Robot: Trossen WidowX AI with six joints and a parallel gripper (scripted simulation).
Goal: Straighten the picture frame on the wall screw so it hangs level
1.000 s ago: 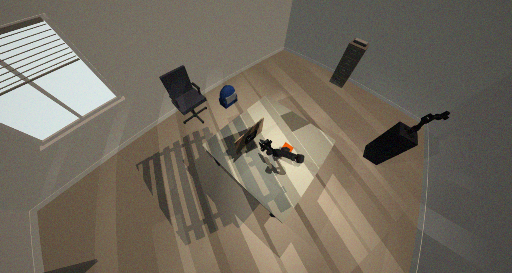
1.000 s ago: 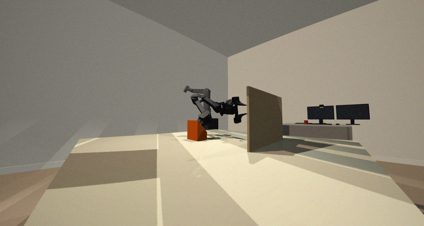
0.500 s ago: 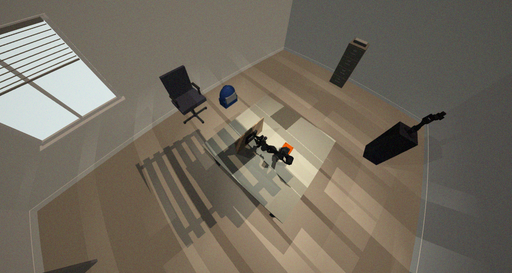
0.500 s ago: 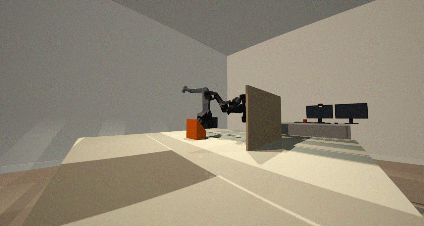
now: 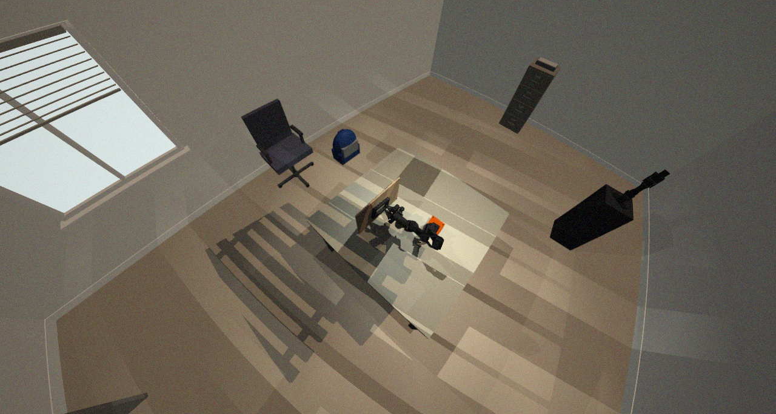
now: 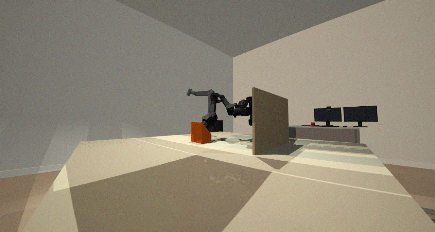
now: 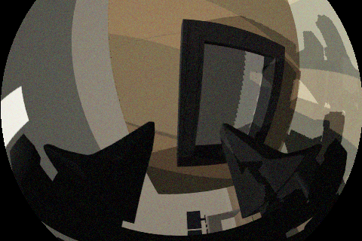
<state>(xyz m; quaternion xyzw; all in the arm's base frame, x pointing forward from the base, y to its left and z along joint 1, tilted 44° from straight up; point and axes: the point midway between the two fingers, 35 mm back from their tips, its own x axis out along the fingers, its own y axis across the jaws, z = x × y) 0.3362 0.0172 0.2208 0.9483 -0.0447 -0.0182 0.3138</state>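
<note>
Now: gripper tip 60 mm above the black picture frame and 50 mm short of it. Round my gripper tip: brown wall board (60 mm below, 60 mm ahead, 10 mm to the right).
</note>
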